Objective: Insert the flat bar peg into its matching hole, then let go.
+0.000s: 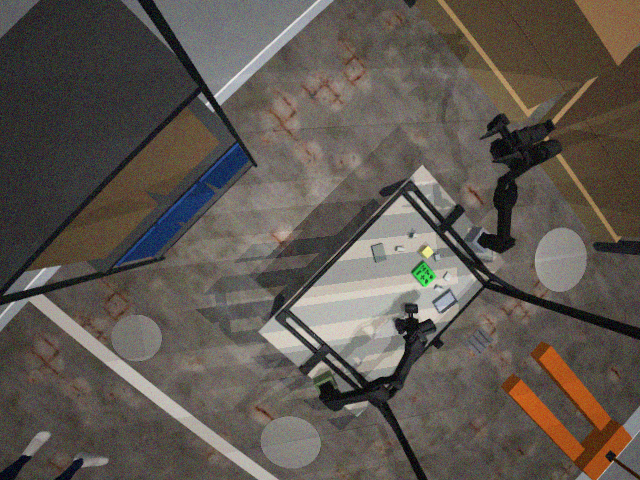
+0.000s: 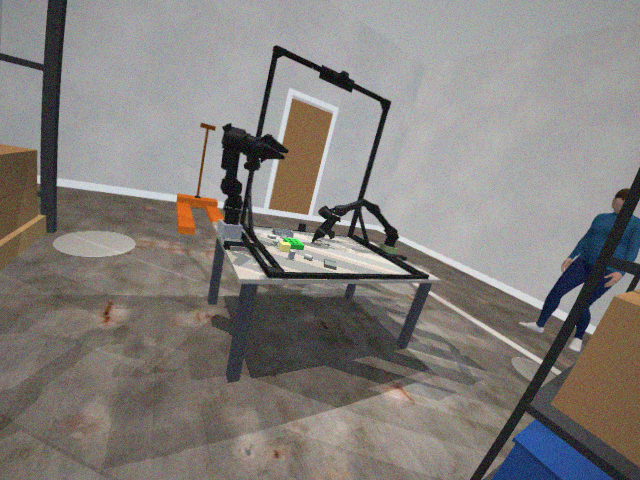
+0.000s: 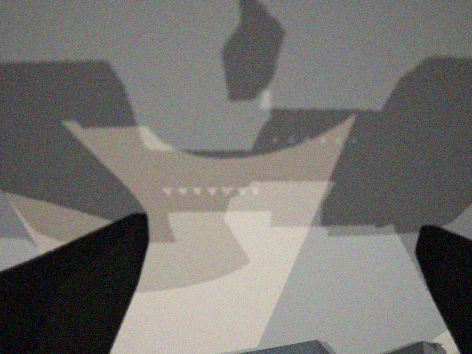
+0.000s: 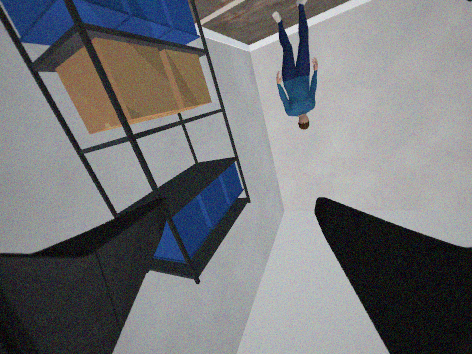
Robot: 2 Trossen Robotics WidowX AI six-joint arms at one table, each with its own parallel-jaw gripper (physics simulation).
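Observation:
A green hole board (image 1: 423,274) (image 2: 294,243) lies on the table (image 1: 347,305) (image 2: 366,259) toward one end. Several small grey pegs (image 1: 400,248) (image 2: 308,256) lie scattered around it; they are too small to tell which one is the flat bar. My left gripper (image 1: 410,309) (image 2: 316,236) is open and empty, low over the table a short way from the board. My right gripper (image 1: 491,129) (image 2: 282,150) (image 4: 242,205) is open and empty, raised high beyond the table's end and pointing out into the room.
A yellow block (image 1: 427,251) (image 2: 284,246), a grey block (image 1: 378,252) (image 2: 330,263) and a grey tray (image 1: 445,301) lie near the board. A black frame (image 1: 347,248) (image 2: 375,143) rims and arches over the table. A shelf rack (image 1: 199,86) (image 4: 126,130) and a person (image 4: 299,88) are off the table.

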